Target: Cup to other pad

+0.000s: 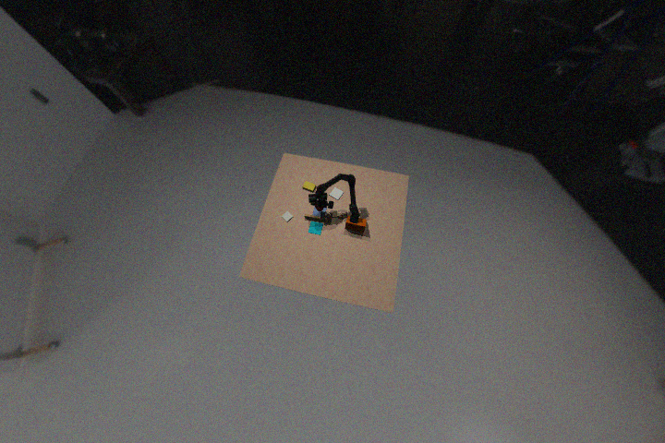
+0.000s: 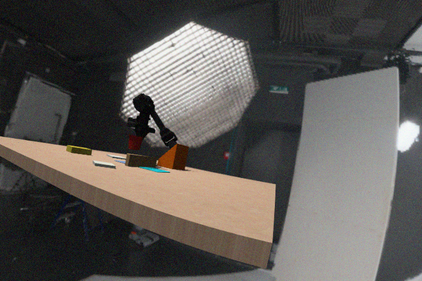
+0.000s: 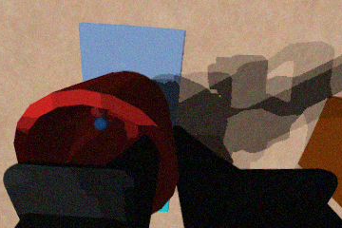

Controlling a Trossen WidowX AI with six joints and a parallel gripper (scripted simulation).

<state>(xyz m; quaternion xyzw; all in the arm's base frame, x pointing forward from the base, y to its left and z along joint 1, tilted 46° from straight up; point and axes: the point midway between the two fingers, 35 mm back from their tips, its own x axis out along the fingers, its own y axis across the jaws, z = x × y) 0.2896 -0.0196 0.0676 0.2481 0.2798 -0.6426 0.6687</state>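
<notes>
My gripper tip is 30 mm short of the pad, 160 mm to the right of it and 120 mm above it. Also, from my gripper tip: yellow block 200 mm ahead, 220 mm to the right, 100 mm below; red cup 30 mm ahead; tan wooden block 30 mm ahead, 80 mm to the left, 100 mm below.
</notes>
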